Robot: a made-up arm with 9 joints. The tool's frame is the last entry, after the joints.
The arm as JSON. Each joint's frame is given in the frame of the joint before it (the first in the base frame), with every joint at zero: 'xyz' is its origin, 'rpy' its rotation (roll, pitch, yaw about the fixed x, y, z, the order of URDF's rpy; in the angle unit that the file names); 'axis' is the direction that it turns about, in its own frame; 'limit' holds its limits. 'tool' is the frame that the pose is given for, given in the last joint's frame.
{
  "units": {
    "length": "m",
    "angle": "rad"
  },
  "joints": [
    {
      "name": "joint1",
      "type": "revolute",
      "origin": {
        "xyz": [
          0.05,
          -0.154,
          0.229
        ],
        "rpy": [
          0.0,
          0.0,
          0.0
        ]
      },
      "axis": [
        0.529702,
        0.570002,
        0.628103
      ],
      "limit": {
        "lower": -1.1,
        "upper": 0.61
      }
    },
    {
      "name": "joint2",
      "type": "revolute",
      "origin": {
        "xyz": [
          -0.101,
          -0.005,
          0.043
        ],
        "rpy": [
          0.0,
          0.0,
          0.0
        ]
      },
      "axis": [
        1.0,
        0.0,
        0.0
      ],
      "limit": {
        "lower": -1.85,
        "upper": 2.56
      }
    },
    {
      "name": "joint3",
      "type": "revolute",
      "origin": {
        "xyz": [
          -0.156,
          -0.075,
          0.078
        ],
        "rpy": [
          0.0,
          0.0,
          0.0
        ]
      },
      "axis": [
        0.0,
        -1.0,
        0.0
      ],
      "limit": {
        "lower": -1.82,
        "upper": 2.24
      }
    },
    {
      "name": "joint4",
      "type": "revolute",
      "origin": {
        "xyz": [
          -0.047,
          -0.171,
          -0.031
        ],
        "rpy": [
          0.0,
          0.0,
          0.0
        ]
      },
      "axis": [
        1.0,
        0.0,
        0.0
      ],
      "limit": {
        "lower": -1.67,
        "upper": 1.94
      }
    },
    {
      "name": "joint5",
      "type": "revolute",
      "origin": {
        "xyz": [
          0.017,
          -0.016,
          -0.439
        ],
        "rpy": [
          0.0,
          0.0,
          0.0
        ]
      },
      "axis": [
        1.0,
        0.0,
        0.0
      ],
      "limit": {
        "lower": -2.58,
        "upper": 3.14
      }
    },
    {
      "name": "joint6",
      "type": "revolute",
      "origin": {
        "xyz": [
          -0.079,
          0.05,
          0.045
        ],
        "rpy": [
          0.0,
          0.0,
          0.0
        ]
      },
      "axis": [
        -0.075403,
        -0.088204,
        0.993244
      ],
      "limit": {
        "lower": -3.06,
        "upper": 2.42
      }
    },
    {
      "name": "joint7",
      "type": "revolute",
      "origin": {
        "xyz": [
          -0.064,
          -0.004,
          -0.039
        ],
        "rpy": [
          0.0,
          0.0,
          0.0
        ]
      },
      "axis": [
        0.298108,
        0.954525,
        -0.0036
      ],
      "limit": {
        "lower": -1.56,
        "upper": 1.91
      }
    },
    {
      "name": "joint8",
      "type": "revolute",
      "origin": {
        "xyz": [
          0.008,
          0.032,
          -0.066
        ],
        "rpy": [
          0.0,
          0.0,
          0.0
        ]
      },
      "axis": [
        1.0,
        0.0,
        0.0
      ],
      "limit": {
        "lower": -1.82,
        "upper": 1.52
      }
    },
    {
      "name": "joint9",
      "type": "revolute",
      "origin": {
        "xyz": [
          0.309,
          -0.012,
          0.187
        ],
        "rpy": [
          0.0,
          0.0,
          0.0
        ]
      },
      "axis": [
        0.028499,
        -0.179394,
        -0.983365
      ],
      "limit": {
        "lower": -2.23,
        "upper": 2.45
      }
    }
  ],
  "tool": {
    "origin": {
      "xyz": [
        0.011,
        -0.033,
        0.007
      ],
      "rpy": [
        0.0,
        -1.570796,
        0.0
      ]
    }
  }
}
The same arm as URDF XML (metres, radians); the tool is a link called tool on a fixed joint. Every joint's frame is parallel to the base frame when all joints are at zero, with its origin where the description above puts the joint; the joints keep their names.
<robot name="arm">
<joint name="joint1" type="revolute"><parent link="base_link"/><child link="link1"/><origin xyz="0.05 -0.154 0.229"/><axis xyz="0.529702 0.570002 0.628103"/><limit lower="-1.1" upper="0.61"/></joint>
<joint name="joint2" type="revolute"><parent link="link1"/><child link="link2"/><origin xyz="-0.101 -0.005 0.043"/><axis xyz="1 0 0"/><limit lower="-1.85" upper="2.56"/></joint>
<joint name="joint3" type="revolute"><parent link="link2"/><child link="link3"/><origin xyz="-0.156 -0.075 0.078"/><axis xyz="0 -1 0"/><limit lower="-1.82" upper="2.24"/></joint>
<joint name="joint4" type="revolute"><parent link="link3"/><child link="link4"/><origin xyz="-0.047 -0.171 -0.031"/><axis xyz="1 0 0"/><limit lower="-1.67" upper="1.94"/></joint>
<joint name="joint5" type="revolute"><parent link="link4"/><child link="link5"/><origin xyz="0.017 -0.016 -0.439"/><axis xyz="1 0 0"/><limit lower="-2.58" upper="3.14"/></joint>
<joint name="joint6" type="revolute"><parent link="link5"/><child link="link6"/><origin xyz="-0.079 0.05 0.045"/><axis xyz="-0.075403 -0.088204 0.993244"/><limit lower="-3.06" upper="2.42"/></joint>
<joint name="joint7" type="revolute"><parent link="link6"/><child link="link7"/><origin xyz="-0.064 -0.004 -0.039"/><axis xyz="0.298108 0.954525 -0.0036"/><limit lower="-1.56" upper="1.91"/></joint>
<joint name="joint8" type="revolute"><parent link="link7"/><child link="link8"/><origin xyz="0.008 0.032 -0.066"/><axis xyz="1 0 0"/><limit lower="-1.82" upper="1.52"/></joint>
<joint name="joint9" type="revolute"><parent link="link8"/><child link="link9"/><origin xyz="0.309 -0.012 0.187"/><axis xyz="0.028499 -0.179394 -0.983365"/><limit lower="-2.23" upper="2.45"/></joint>
<joint name="tool_joint" type="fixed"><parent link="link9"/><child link="tool"/><origin xyz="0.011 -0.033 0.007" rpy="0 -1.5708 0"/></joint>
<link name="base_link"/>
<link name="link1"/>
<link name="link2"/>
<link name="link3"/>
<link name="link4"/>
<link name="link5"/>
<link name="link6"/>
<link name="link7"/>
<link name="link8"/>
<link name="link9"/>
<link name="tool"/>
</robot>

